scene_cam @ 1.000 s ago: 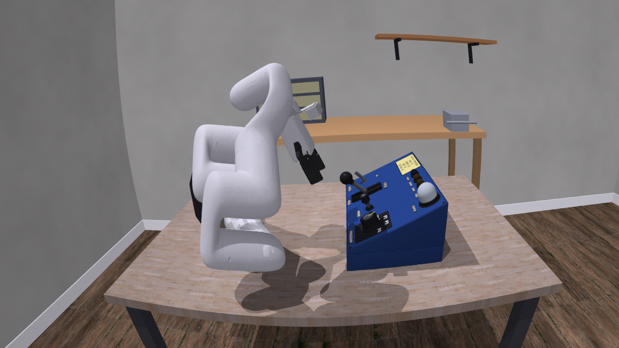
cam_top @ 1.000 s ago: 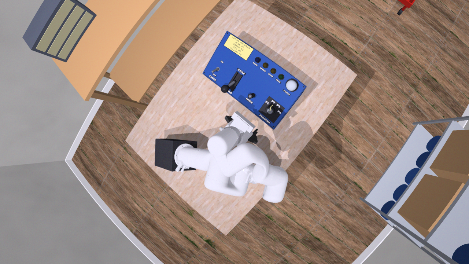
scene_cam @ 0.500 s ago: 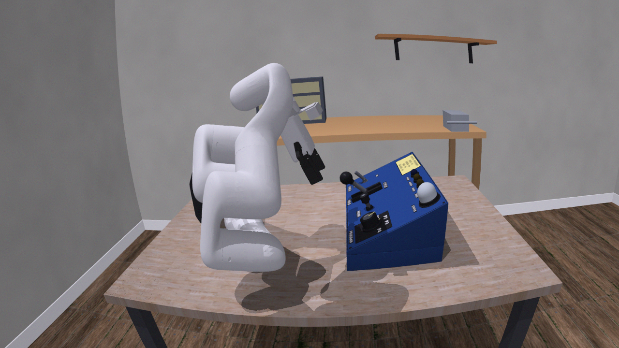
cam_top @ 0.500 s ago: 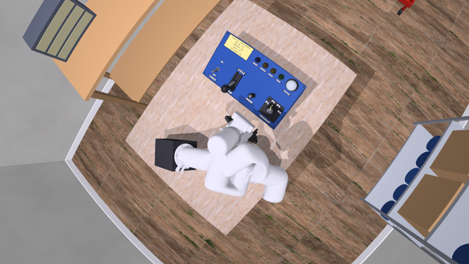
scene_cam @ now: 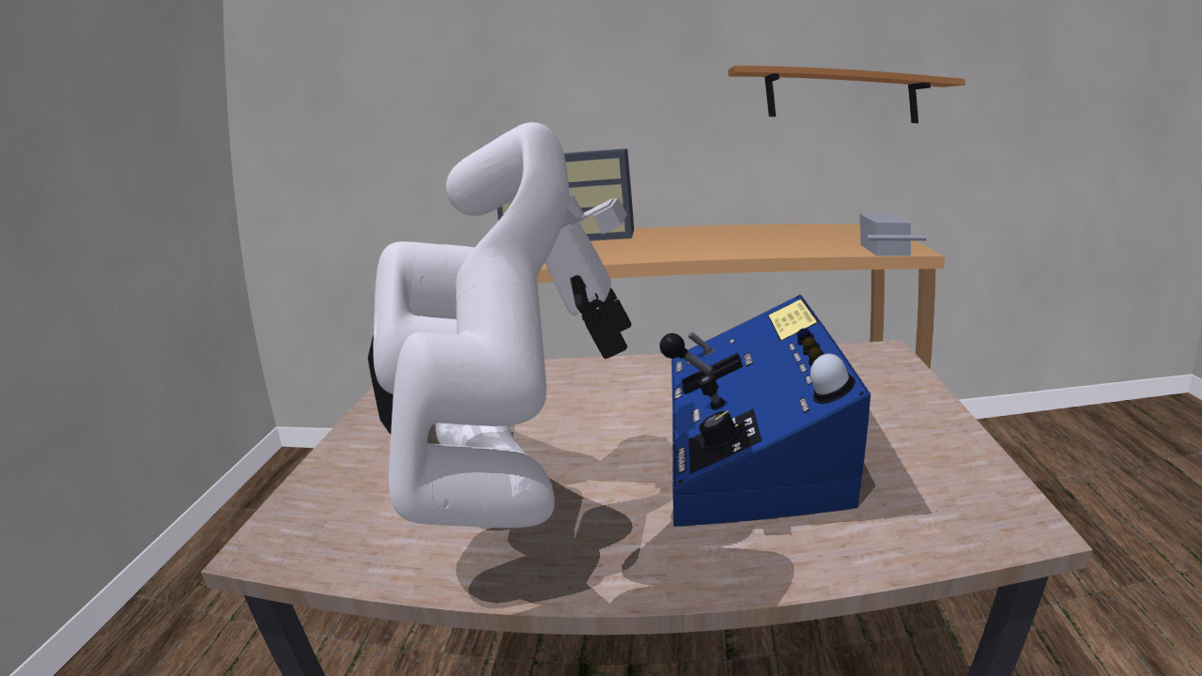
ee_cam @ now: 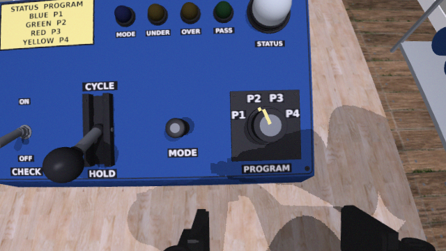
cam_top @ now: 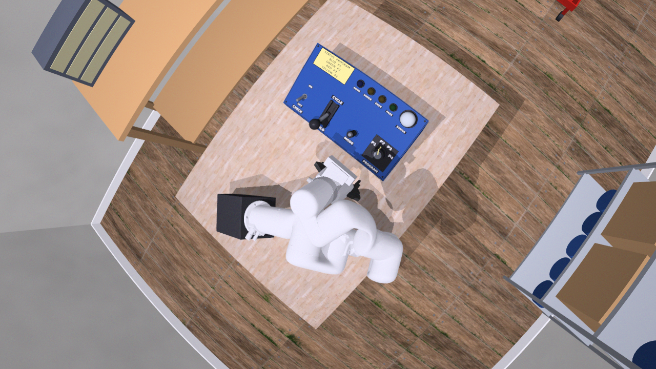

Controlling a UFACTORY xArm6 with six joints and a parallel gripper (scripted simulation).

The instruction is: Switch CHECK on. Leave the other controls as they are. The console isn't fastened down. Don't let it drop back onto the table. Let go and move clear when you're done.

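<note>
Right now the grey check toggle is 210 mm ahead of my hand, 290 mm to the left of it and 130 mm below it. The rest, counted from my hand: hold lever (150 mm ahead, 180 mm to the left, 110 mm below); mode button (140 mm ahead, 60 mm to the left, 120 mm below); program dial (130 mm ahead, 60 mm to the right, 120 mm below).
</note>
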